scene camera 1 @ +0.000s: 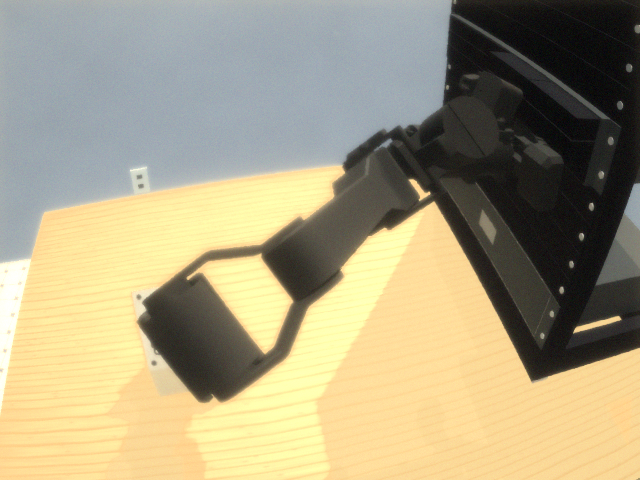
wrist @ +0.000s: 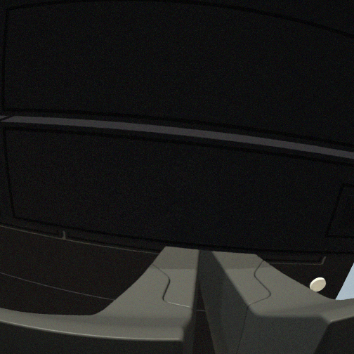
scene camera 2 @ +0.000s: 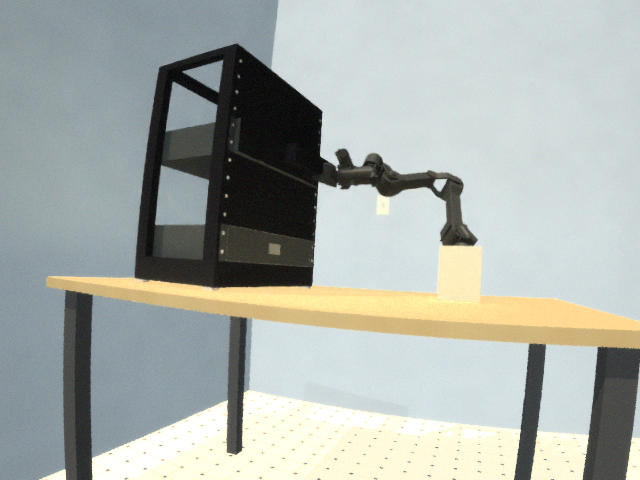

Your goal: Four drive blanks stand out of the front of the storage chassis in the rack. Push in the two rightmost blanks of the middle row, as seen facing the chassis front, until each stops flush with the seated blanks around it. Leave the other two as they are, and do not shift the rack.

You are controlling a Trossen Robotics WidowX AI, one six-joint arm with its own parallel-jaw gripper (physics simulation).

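Pixels of known places: gripper, fingertip midpoint: [scene camera 1: 557,148] [scene camera 2: 312,178]; arm's base at its link origin: [scene camera 2: 461,264].
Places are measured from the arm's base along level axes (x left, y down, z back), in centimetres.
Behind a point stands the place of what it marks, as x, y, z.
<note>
The storage chassis [scene camera 1: 605,149] @[-10.6, -29.3, -49.8] [scene camera 2: 188,144] @[33.8, -27.8, -66.9] sits in the black rack [scene camera 1: 584,268] @[-13.1, -13.7, -50.4] [scene camera 2: 214,206] @[37.3, -10.1, -52.8]. In scene camera 1, a dark ledge [scene camera 1: 568,100] @[-4.8, -32.6, -47.2] stands out along its front; I cannot tell which blanks form it. In the wrist view, a wide dark face [wrist: 170,185] lies below another dark face [wrist: 175,65], with a thin grey strip [wrist: 200,134] between them. My gripper [wrist: 196,232] is shut and empty. Its tips overlap the lower face's bottom edge; contact and depth cannot be told. In both scene views the fingertips are lost against the black front. How far each blank stands out is unclear.
A grey-fronted unit with a light label [scene camera 1: 487,226] @[12.2, -1.8, -50.4] [scene camera 2: 274,249] @[12.3, -1.7, -50.4] sits low in the rack. The arm reaches over the wooden table [scene camera 1: 248,428] @[-10.6, 9.7, -7.8] [scene camera 2: 361,304] @[34.6, 9.7, -16.4] from a white pedestal [scene camera 2: 460,273] @[4.4, 2.5, 0.1]. Pale screw heads line the rack posts; a screw head [wrist: 318,284] shows right of the fingers.
</note>
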